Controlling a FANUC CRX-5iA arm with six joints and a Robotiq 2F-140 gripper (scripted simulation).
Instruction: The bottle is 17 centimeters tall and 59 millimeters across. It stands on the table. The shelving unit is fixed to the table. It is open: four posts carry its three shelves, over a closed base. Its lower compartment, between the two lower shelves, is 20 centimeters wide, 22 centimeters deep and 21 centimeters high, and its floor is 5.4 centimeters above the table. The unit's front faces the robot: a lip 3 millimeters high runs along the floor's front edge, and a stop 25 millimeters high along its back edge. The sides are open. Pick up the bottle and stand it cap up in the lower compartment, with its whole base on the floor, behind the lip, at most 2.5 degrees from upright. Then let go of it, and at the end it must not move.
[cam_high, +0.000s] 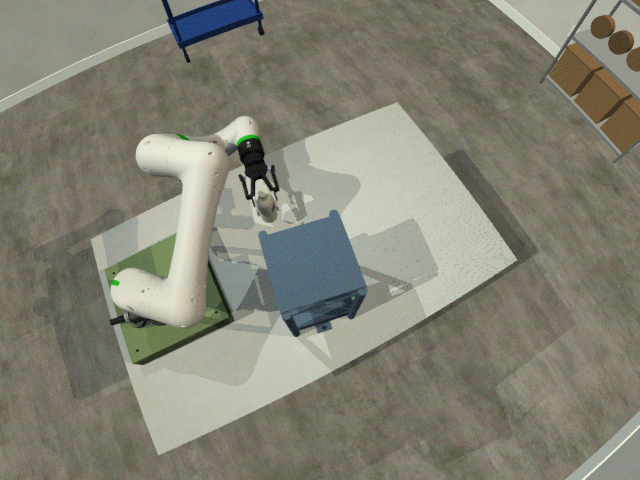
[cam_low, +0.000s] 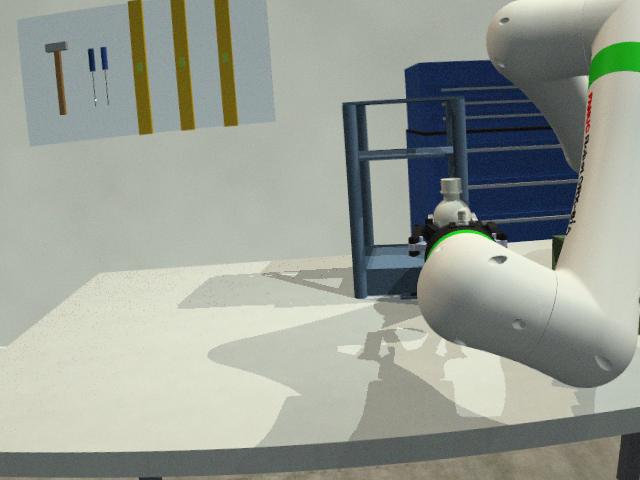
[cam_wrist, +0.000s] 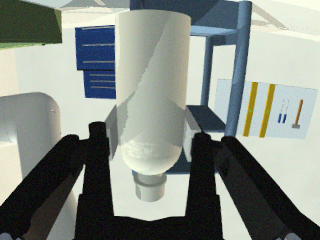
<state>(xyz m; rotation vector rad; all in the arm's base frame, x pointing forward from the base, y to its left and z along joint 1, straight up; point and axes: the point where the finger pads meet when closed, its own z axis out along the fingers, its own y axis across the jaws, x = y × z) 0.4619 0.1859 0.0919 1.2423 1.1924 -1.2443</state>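
The shelving unit lies 310 mm to the right of my hand, 60 mm ahead of it and 10 mm above it. Round my hand: bottle 10 mm above.
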